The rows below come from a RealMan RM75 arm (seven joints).
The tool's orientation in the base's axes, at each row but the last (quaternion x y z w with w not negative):
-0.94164 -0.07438 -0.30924 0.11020
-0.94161 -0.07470 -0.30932 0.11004
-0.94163 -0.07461 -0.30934 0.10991
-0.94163 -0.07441 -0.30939 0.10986
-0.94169 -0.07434 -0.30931 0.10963
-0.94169 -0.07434 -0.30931 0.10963
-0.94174 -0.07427 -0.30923 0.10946
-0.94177 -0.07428 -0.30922 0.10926
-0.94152 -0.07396 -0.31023 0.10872
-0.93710 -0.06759 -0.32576 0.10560
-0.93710 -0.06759 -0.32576 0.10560
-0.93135 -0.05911 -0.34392 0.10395
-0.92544 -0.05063 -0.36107 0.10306
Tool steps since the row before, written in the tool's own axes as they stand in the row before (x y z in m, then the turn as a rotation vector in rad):
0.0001 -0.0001 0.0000 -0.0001 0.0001 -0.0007
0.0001 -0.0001 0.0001 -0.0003 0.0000 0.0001
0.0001 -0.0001 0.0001 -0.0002 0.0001 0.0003
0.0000 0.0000 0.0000 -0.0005 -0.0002 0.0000
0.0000 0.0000 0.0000 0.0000 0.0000 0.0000
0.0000 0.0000 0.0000 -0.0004 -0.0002 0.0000
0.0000 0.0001 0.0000 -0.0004 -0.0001 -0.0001
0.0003 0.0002 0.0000 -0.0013 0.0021 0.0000
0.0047 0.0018 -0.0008 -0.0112 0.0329 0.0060
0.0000 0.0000 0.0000 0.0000 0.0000 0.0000
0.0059 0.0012 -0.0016 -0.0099 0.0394 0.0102
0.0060 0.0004 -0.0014 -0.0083 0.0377 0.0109
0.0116 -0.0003 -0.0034 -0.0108 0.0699 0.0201
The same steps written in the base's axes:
0.0001 0.0001 0.0001 -0.0005 -0.0003 0.0005
0.0001 0.0001 0.0000 -0.0002 0.0000 -0.0003
0.0001 0.0001 0.0000 0.0000 0.0000 -0.0004
0.0000 0.0000 0.0000 -0.0004 0.0002 -0.0003
0.0000 0.0000 0.0000 0.0000 0.0000 0.0000
0.0000 0.0000 0.0000 -0.0004 0.0002 -0.0002
0.0000 -0.0001 0.0000 -0.0004 0.0000 -0.0001
0.0003 -0.0002 0.0001 -0.0006 -0.0021 -0.0011
0.0037 -0.0016 0.0032 0.0013 -0.0311 -0.0167
0.0000 0.0000 0.0000 0.0000 0.0000 0.0000
0.0039 -0.0012 0.0047 0.0061 -0.0363 -0.0201
0.0037 -0.0005 0.0049 0.0074 -0.0344 -0.0193
0.0062 -0.0003 0.0104 0.0170 -0.0637 -0.0325

